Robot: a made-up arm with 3 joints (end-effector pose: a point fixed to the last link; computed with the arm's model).
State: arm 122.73 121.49 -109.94
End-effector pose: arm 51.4 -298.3 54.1 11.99 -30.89 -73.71
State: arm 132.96 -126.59 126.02
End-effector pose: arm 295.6 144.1 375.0 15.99 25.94 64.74
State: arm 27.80 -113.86 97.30
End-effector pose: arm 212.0 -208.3 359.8 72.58 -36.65 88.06
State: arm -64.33 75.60 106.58
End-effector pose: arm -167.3 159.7 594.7 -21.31 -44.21 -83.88
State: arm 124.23 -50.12 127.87
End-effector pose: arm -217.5 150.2 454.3 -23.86 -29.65 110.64
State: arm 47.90 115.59 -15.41
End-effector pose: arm -1.5 166.8 47.0 -15.15 -37.65 -108.84
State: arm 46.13 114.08 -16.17
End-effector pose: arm -6.1 169.5 51.6 -13.94 -34.71 -108.10
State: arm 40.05 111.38 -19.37
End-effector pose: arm -14.8 176.6 67.1 -8.03 -25.52 -107.27
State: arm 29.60 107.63 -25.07
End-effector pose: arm -26.6 185.3 92.7 2.94 -10.27 -105.44
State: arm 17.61 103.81 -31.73
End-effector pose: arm -37.6 192.2 120.0 16.05 6.69 -101.98
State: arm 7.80 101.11 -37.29
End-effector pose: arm -44.7 196.7 140.8 27.09 20.16 -98.10
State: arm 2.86 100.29 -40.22
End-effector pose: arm -46.8 199.2 150.7 32.94 26.78 -96.13
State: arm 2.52 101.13 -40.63
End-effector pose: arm -44.8 200.0 150.8 33.85 27.15 -96.77
